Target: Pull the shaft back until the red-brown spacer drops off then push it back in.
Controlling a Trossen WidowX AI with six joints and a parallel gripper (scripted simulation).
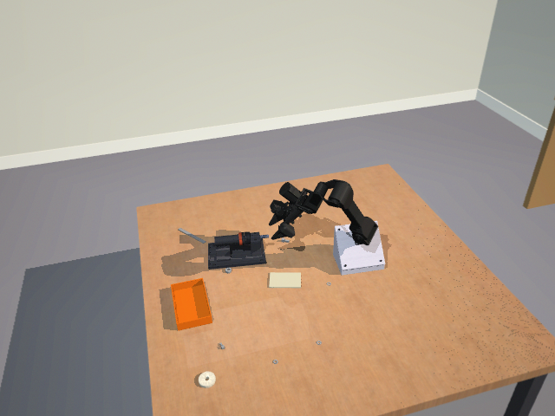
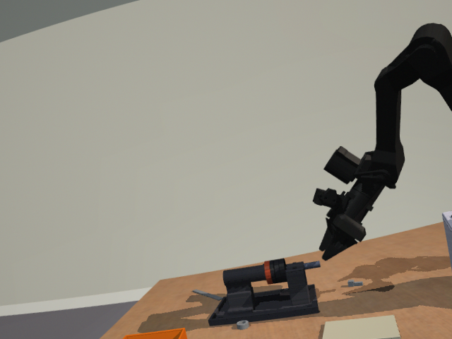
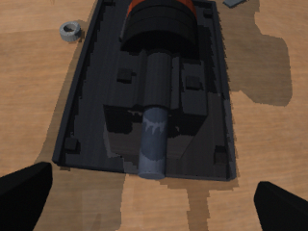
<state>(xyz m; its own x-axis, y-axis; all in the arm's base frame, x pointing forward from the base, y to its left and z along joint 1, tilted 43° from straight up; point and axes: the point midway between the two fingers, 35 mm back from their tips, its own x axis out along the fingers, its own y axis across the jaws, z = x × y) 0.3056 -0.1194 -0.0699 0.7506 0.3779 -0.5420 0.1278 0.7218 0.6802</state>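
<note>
Now: gripper tip 80 mm short of the grey-blue shaft, 10 mm to the left of it and 20 mm above it. Round my gripper tip: small bolt 70 mm behind, 40 mm to the right, 90 mm below; then red-brown spacer 120 mm ahead, 10 mm to the right, 20 mm below; then dark spacer 100 mm ahead, 10 mm to the right, 20 mm below.
</note>
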